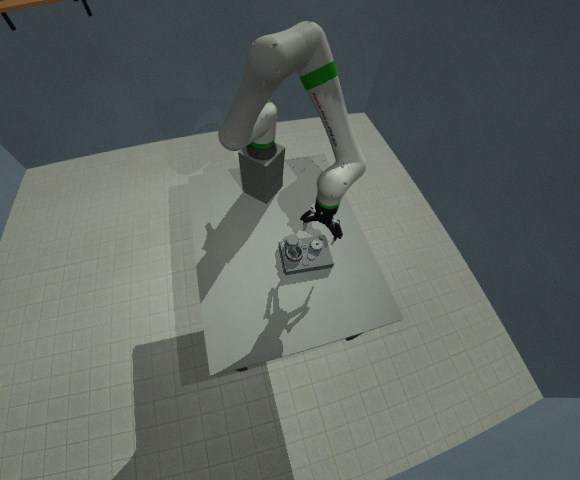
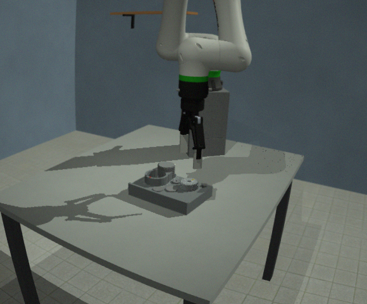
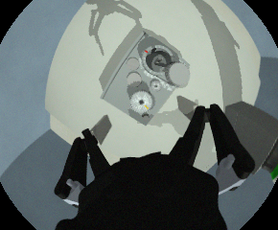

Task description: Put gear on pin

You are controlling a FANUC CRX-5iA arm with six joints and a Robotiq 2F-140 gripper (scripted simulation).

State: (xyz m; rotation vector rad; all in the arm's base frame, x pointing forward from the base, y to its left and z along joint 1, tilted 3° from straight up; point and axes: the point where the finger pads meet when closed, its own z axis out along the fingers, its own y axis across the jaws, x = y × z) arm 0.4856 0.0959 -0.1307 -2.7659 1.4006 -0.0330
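The gear lies 10 cm below my hand.
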